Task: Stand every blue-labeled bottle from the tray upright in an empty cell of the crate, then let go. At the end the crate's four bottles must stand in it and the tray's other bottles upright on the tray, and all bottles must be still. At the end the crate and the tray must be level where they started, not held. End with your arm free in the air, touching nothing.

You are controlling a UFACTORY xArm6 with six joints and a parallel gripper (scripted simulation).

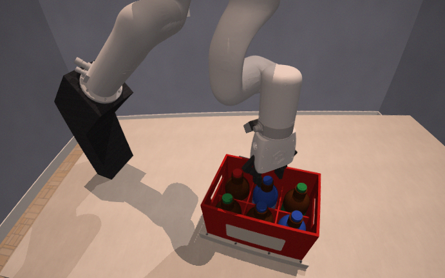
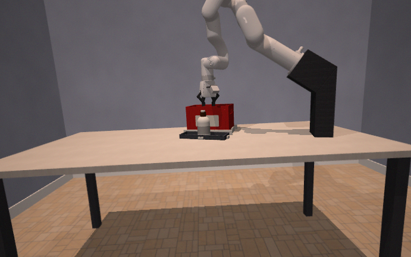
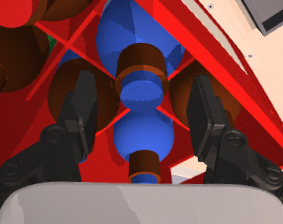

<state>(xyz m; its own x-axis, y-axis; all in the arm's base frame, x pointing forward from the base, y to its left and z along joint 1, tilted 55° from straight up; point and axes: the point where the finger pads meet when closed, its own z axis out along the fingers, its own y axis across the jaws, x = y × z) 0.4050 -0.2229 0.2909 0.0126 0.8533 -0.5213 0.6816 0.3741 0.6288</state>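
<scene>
Now: the crate 30 mm behind my hand, 30 mm to the right of it and 90 mm below it. From my hand the other things lie so: dark tray: 90 mm ahead, 110 mm to the left, 160 mm below; white-labeled bottle: 90 mm ahead, 110 mm to the left, 90 mm below.
</scene>
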